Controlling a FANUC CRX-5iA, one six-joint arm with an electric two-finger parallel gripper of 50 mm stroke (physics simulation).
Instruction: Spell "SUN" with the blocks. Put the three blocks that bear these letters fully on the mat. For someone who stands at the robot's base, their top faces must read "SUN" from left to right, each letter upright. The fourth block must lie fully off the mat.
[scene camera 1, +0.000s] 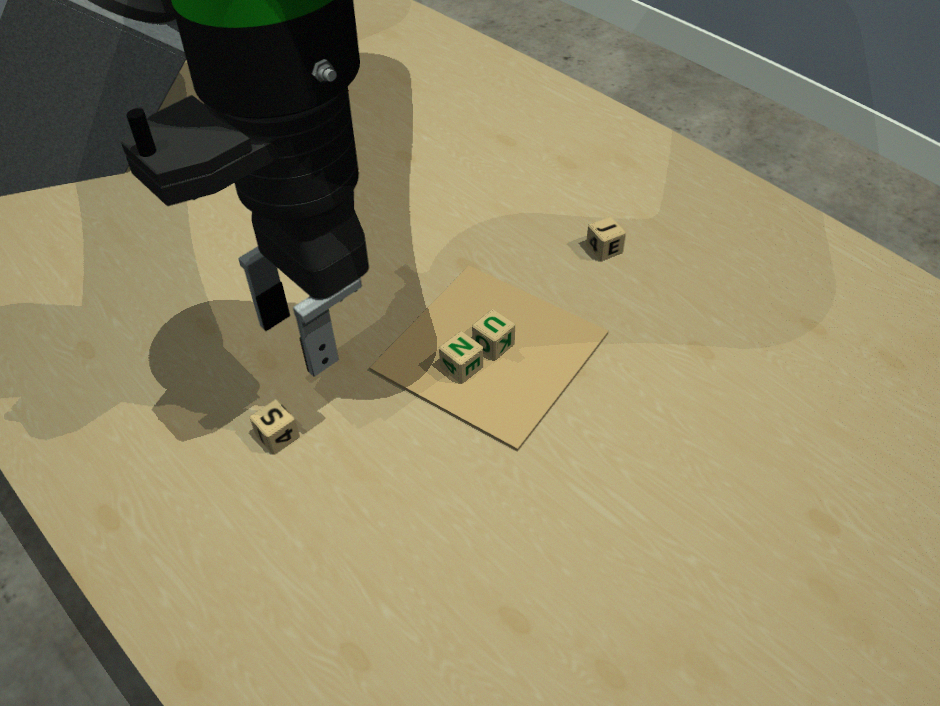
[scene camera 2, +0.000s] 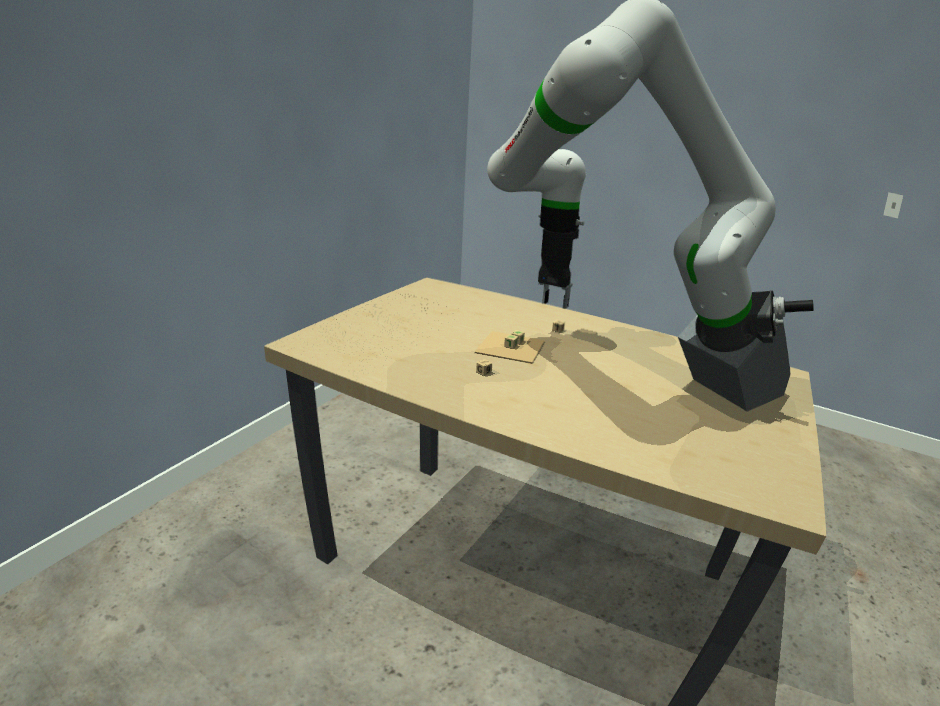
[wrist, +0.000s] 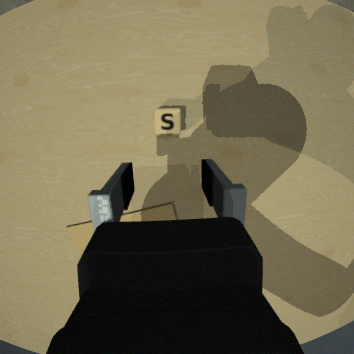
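Observation:
My gripper is open and empty, above the table between the mat and the S block. The S block stands off the mat; seen from the base, its letter is turned a quarter turn clockwise. The U block and the N block stand close together on the mat, U left of N from the base, both letters upright.
The fourth block, with J on top, lies off the mat on the side opposite the S block. The robot's dark base mount stands at one end of the table.

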